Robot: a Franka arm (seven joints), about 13 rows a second.
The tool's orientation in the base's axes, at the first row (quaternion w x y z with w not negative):
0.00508 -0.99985 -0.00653 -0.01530
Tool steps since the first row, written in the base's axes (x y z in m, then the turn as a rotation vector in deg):
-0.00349 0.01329 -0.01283 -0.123 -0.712 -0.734
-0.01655 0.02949 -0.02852 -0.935 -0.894 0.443
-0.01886 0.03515 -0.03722 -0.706 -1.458 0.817
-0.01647 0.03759 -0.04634 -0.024 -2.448 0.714
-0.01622 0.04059 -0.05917 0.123 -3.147 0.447
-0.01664 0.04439 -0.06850 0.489 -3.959 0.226
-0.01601 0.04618 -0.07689 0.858 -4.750 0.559
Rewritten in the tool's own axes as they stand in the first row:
-0.00371 -0.01321 0.01285 -0.155 0.718 0.722
-0.01703 -0.02942 0.02831 -0.932 0.877 -0.481
-0.01954 -0.03502 0.03699 -0.699 1.440 -0.853
-0.01740 -0.03734 0.04620 -0.034 2.440 -0.740
-0.01750 -0.04021 0.05906 0.096 3.144 -0.476
-0.01816 -0.04392 0.06842 0.445 3.963 -0.252
-0.01776 -0.04562 0.07684 0.813 4.755 -0.582

